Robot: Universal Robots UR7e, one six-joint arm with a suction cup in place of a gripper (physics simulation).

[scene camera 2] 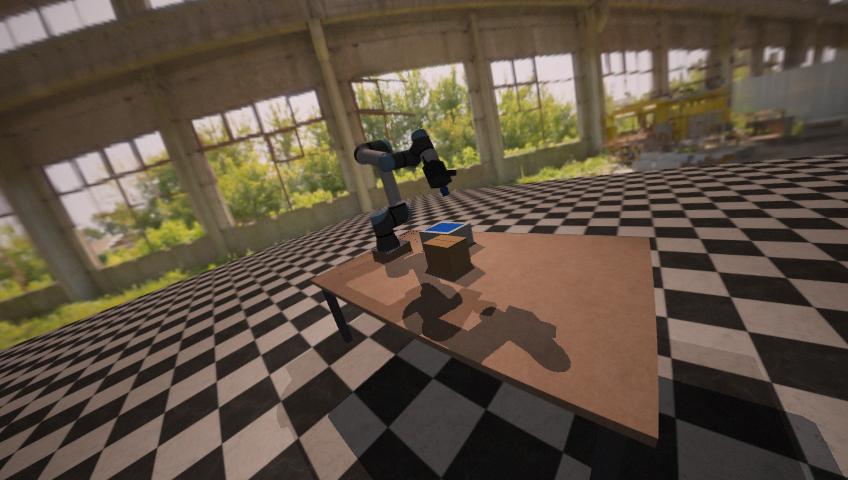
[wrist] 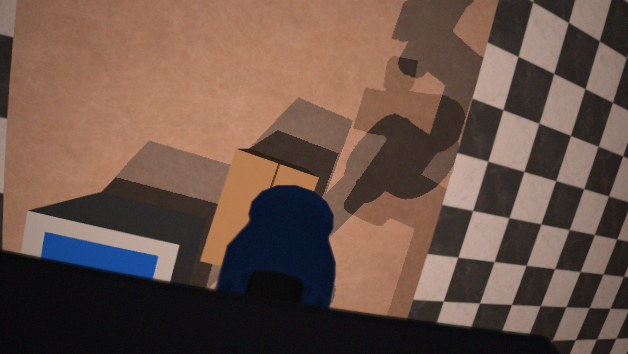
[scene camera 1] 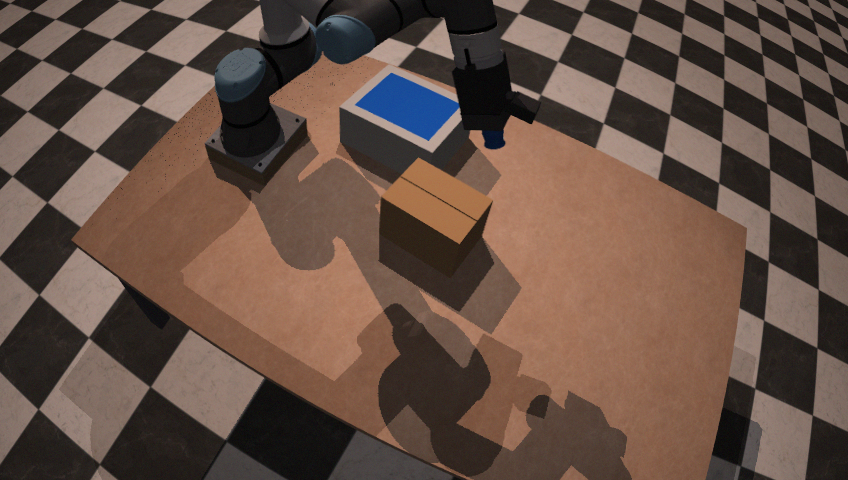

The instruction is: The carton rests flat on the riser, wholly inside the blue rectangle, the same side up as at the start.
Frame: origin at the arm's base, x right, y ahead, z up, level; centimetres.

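Seen in the pictures: hand at its tool point: (scene camera 2: 446, 194) (wrist: 291, 221) (scene camera 1: 494, 143); arm's base at its link origin: (scene camera 2: 388, 246) (scene camera 1: 250, 132).
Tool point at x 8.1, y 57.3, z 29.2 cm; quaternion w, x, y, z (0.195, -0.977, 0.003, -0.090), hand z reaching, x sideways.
Offsets run from my tool point to a thing's middle. Level surfaces: height alone.
A brown carton @[dx -2.4, dy -8.2, dz -28.7 cm] (scene camera 1: 437, 199) (scene camera 2: 447, 256) (wrist: 235, 200) with a dark seam along its top stands flat on the table, in front of the riser and apart from it. The grey riser @[dx -26.3, dy -23.9, dz -29.2 cm] (scene camera 1: 380, 142) (scene camera 2: 467, 232) (wrist: 192, 252) has a pale top rim and a blue rectangle @[dx -26.3, dy -23.9, dz -23.2 cm] (scene camera 1: 407, 105) (scene camera 2: 445, 227) (wrist: 100, 254) on its top; no carton is on it. My gripper, a dark blue suction cup (scene camera 1: 493, 142) (scene camera 2: 445, 192) (wrist: 291, 210), is open and holds nothing. It hangs high above the table, clear of the carton and the riser. In the wrist view the cup hides part of the carton.
The wooden table @[dz -35.2 cm] (scene camera 1: 624, 237) (scene camera 2: 583, 285) (wrist: 125, 75) carries the arm's base plate (scene camera 1: 288, 133) (scene camera 2: 386, 253), left of the riser in scene camera 1. The arm reaches over the area behind the riser. Arm shadows fall across the table's front part.
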